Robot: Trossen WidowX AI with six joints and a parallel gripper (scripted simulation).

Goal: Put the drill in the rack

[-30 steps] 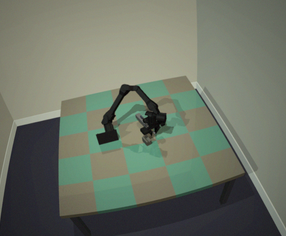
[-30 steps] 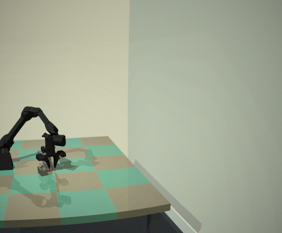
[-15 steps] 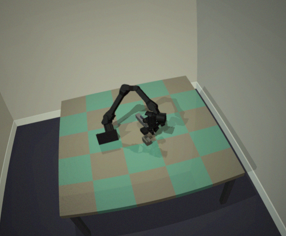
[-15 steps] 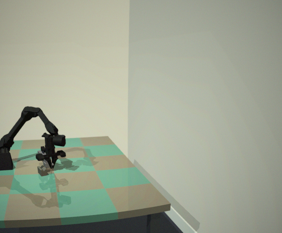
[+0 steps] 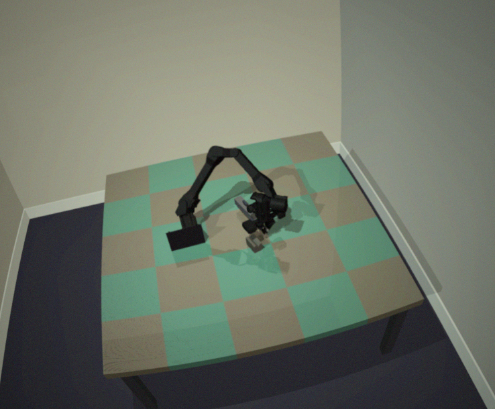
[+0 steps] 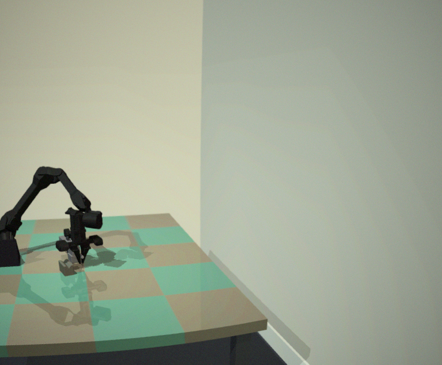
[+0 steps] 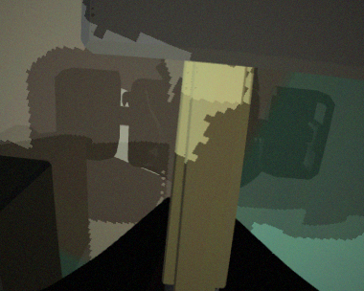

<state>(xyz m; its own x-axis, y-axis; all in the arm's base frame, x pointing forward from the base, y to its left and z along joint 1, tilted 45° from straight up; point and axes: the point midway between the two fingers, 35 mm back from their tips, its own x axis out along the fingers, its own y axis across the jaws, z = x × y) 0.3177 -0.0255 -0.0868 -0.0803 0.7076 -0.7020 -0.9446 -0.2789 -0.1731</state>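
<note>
My gripper tip is now 4 cm to the right of the drill, 3 cm below it and 1 cm past it. Round my gripper tip: rack (6 cm behind, 5 cm to the right).
</note>
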